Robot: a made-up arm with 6 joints. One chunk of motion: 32 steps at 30 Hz.
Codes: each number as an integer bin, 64 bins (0 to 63) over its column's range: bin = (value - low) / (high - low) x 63, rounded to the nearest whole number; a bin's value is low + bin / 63 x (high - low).
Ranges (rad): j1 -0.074..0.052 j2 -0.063..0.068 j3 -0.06..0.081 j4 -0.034..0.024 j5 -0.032..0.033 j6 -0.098..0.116
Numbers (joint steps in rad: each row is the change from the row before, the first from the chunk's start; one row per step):
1: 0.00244 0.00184 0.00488 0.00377 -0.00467 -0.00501
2: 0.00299 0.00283 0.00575 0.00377 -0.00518 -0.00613
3: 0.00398 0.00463 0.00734 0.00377 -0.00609 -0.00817
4: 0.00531 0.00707 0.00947 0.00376 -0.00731 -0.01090
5: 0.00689 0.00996 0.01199 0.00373 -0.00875 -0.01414
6: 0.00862 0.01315 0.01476 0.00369 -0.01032 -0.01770
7: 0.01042 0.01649 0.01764 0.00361 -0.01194 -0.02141
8: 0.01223 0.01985 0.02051 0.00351 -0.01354 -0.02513
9: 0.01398 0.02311 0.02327 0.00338 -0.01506 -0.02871
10: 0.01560 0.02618 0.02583 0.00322 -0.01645 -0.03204
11: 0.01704 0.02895 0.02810 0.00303 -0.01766 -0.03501
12: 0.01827 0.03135 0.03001 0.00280 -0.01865 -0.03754
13: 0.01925 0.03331 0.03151 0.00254 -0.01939 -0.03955
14: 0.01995 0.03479 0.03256 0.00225 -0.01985 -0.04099
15: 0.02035 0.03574 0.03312 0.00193 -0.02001 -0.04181
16: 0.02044 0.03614 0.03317 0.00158 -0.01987 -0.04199
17: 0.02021 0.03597 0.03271 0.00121 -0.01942 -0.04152
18: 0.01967 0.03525 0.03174 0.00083 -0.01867 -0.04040
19: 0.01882 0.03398 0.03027 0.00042 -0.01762 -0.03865
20: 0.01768 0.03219 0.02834 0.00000 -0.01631 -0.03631
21: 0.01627 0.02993 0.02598 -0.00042 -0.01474 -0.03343
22: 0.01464 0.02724 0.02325 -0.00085 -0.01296 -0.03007
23: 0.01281 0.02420 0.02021 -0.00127 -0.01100 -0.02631
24: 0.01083 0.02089 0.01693 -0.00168 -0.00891 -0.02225
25: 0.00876 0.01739 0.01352 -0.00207 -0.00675 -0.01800
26: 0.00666 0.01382 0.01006 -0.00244 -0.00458 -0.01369
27: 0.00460 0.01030 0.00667 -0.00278 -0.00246 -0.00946
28: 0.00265 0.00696 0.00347 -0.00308 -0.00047 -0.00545
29: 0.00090 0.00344 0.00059 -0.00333 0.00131 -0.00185
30: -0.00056 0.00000 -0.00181 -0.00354 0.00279 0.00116
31: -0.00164 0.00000 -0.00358 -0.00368 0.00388 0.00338
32: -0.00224 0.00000 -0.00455 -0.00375 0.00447 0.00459
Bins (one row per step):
1: 38 31 29 41 26 27
2: 38 32 29 41 26 27
3: 39 33 30 41 25 26
4: 40 34 31 41 24 26
5: 40 35 32 41 23 25
6: 41 37 33 41 21 24
7: 42 38 35 41 19 23
8: 43 40 36 41 18 21
9: 44 41 37 41 16 20
10: 45 43 38 40 15 19
11: 46 44 39 40 14 19
12: 46 45 40 40 13 18
13: 47 46 41 40 12 17
14: 47 47 41 39 12 17
15: 47 47 42 39 12 17
16: 47 48 42 39 12 16
17: 47 48 41 38 12 17
18: 47 47 41 38 13 17
19: 46 47 40 37 14 17
20: 46 46 39 37 15 18
21: 45 45 38 36 17 19
22: 44 43 37 36 18 20
23: 43 42 36 36 20 21
24: 42 40 34 35 22 22
25: 41 39 33 35 24 24
26: 40 37 31 34 27 25
27: 39 35 30 34 29 26
28: 38 34 28 34 31 27
29: 37 32 27 33 32 28
30: 37 30 26 33 34 29
31: 36 30 25 33 35 30
32: 36 30 25 33 35 30

